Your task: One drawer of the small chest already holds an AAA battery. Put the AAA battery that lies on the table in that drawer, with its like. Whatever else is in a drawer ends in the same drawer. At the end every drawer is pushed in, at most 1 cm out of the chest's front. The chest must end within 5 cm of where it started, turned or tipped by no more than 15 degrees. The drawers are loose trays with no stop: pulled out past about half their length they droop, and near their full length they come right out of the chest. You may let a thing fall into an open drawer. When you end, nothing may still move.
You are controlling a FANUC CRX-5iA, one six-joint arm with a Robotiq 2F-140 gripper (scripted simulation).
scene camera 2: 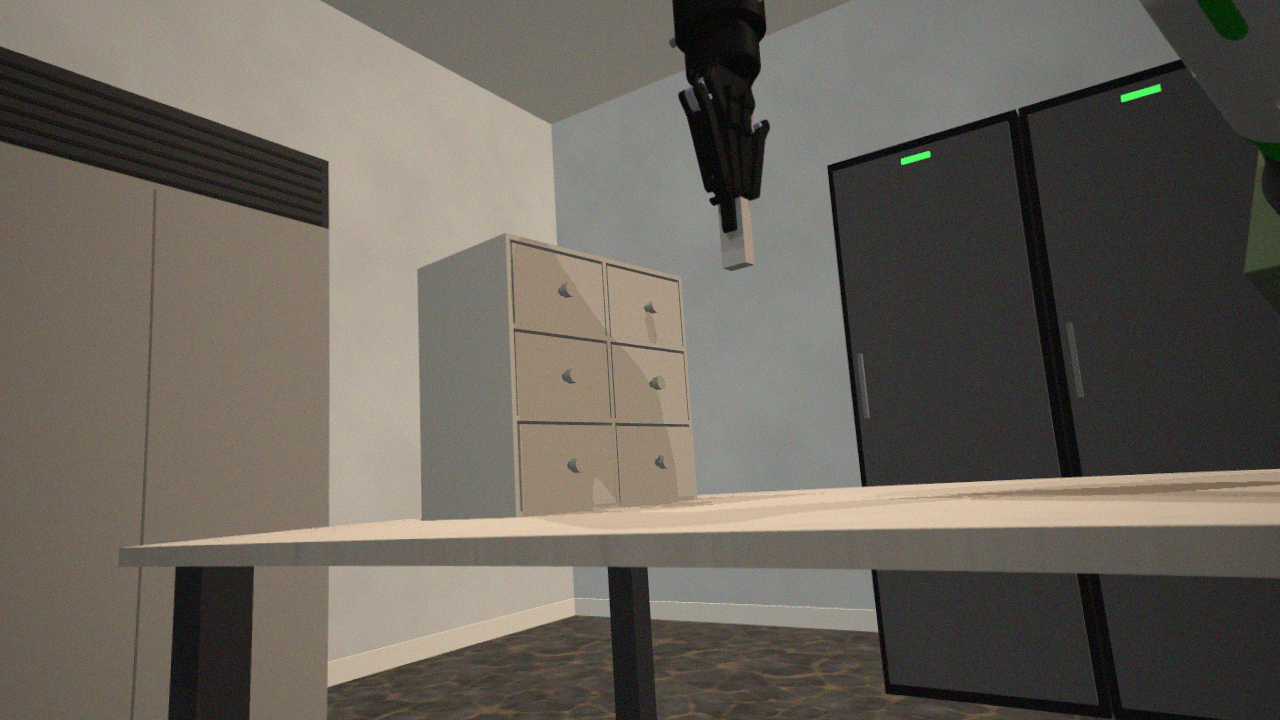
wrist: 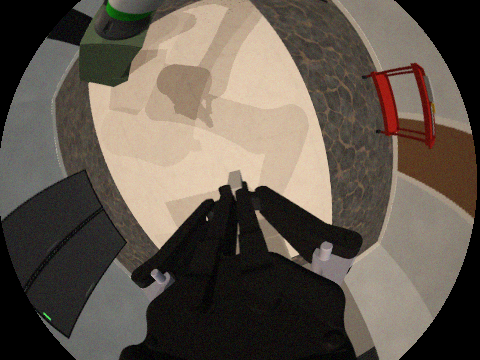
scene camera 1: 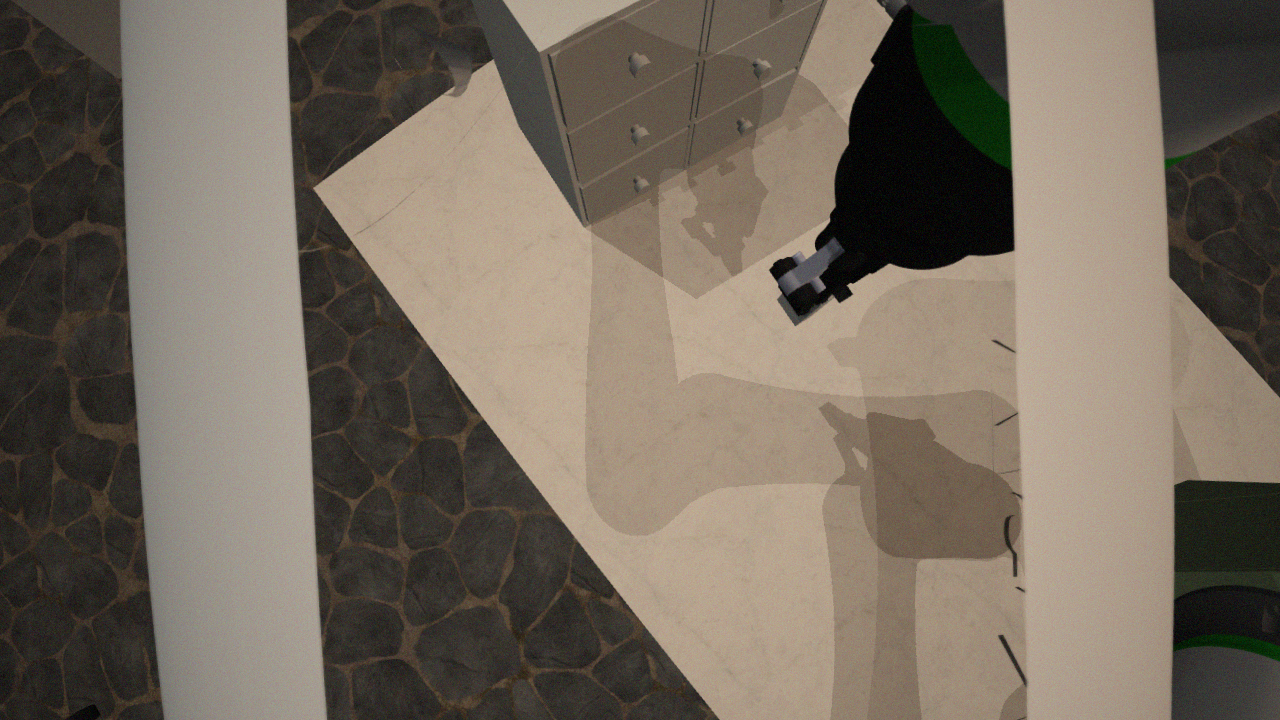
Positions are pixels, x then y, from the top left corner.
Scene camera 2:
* gripper: 738, 266
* drawer: 560, 466
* small chest: 468, 415
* drawer: 647, 384
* drawer: 554, 376
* drawer: 644, 308
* drawer: 550, 290
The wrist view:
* gripper: 236, 179
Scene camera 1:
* gripper: 793, 308
